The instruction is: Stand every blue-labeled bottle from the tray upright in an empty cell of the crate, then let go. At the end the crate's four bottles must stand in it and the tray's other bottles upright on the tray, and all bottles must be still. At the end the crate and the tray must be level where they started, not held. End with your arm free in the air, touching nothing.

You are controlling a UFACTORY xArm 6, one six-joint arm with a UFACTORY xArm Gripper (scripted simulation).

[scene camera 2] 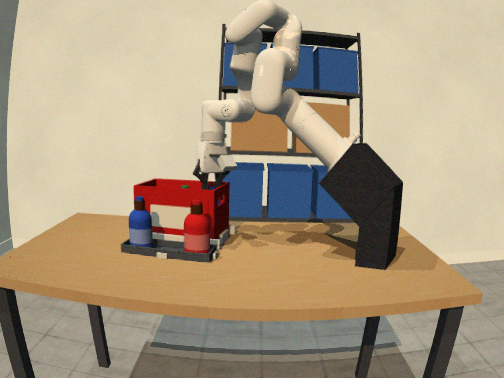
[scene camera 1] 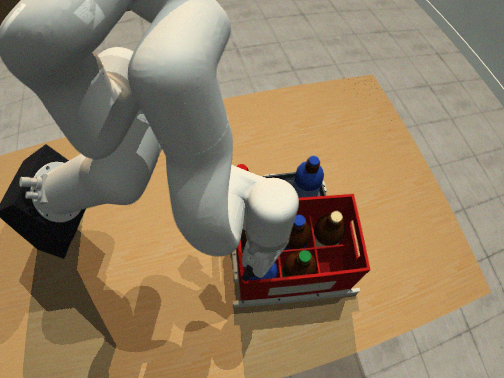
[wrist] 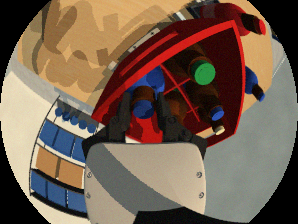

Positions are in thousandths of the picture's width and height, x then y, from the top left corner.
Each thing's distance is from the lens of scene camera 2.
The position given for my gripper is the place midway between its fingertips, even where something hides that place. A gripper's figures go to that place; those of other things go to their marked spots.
my gripper (scene camera 2: 420,515): 149 cm
crate (scene camera 2: 334,549): 140 cm
